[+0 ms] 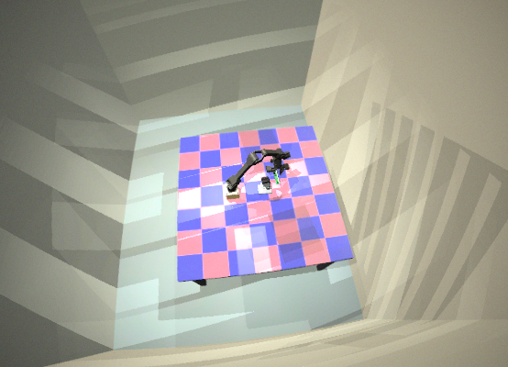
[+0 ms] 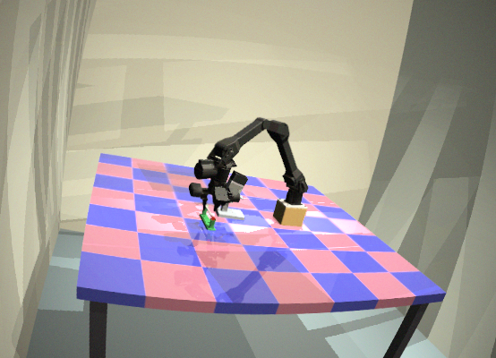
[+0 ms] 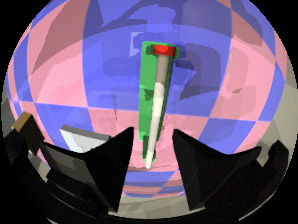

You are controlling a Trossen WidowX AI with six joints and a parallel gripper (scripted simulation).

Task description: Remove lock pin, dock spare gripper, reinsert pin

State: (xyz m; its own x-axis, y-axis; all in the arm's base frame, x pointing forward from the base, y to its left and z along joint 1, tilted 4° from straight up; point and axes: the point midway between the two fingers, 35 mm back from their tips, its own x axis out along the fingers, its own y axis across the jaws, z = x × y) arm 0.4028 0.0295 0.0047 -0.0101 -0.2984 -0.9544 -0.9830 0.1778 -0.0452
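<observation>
Right now my gripper tip is 20 mm above the green bar-shaped piece and 10 mm to the right of it. Also, from my gripper tip: spare gripper: 130 mm behind, 80 mm to the right, 80 mm above; grey mount: 130 mm behind, 70 mm to the right.
</observation>
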